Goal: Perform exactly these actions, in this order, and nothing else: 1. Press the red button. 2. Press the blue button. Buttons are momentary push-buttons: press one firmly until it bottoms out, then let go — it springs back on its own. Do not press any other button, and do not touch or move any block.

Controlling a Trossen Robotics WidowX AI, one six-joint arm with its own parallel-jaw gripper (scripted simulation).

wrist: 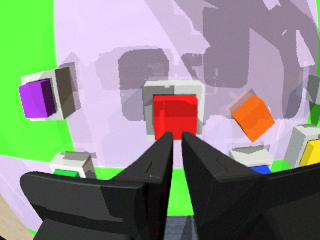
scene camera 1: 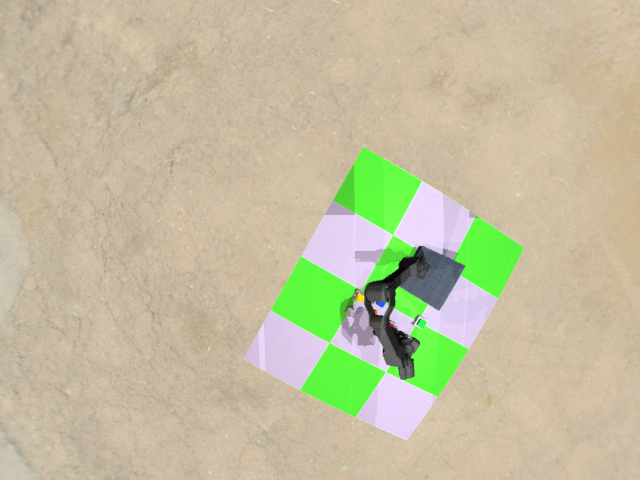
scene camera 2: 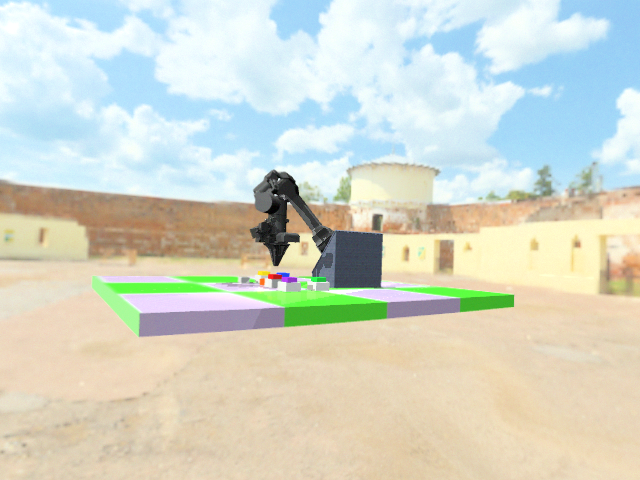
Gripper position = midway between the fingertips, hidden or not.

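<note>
In scene camera 2 I see my gripper [scene camera 2: 275,266], which is shut and holds nothing. The wrist view shows the gripper too [wrist: 176,138], and there I also find a red button [wrist: 177,114], a purple button [wrist: 36,98] and an orange block [wrist: 253,117].
</note>
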